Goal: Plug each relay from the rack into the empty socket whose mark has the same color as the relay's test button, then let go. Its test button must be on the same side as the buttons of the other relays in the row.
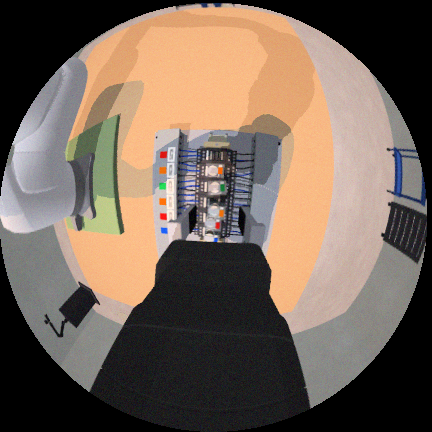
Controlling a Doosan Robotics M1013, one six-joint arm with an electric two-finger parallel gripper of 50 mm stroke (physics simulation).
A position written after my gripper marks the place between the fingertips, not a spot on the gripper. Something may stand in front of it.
Note:
I see my gripper (pixel 217 214) and a grey relay panel (pixel 240 141).

